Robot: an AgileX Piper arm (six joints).
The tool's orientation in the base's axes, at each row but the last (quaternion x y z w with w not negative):
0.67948 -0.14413 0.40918 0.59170
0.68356 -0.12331 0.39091 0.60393
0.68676 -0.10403 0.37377 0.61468
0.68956 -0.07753 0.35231 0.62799
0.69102 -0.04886 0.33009 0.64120
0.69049 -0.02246 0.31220 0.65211
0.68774 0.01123 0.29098 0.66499
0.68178 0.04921 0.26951 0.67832
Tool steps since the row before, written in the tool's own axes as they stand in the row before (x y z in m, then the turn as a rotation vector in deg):
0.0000 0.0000 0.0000 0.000 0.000 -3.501
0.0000 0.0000 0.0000 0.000 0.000 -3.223
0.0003 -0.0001 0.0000 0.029 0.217 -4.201
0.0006 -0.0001 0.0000 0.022 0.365 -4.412
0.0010 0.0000 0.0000 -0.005 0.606 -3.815
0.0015 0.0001 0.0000 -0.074 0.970 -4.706
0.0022 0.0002 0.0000 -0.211 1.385 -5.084
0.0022 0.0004 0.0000 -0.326 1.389 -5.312
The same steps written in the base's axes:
0.0000 0.0000 0.0000 -1.350 3.228 -0.123
0.0000 0.0000 0.0000 -1.242 2.972 -0.113
0.0003 0.0001 0.0001 -1.730 3.834 0.038
0.0005 0.0002 0.0003 -1.898 3.997 0.146
0.0008 0.0004 0.0005 -1.803 3.397 0.362
0.0012 0.0005 0.0008 -2.376 4.132 0.612
0.0018 0.0009 0.0010 -2.801 4.372 0.921
0.0018 0.0009 0.0010 -2.998 4.527 0.876

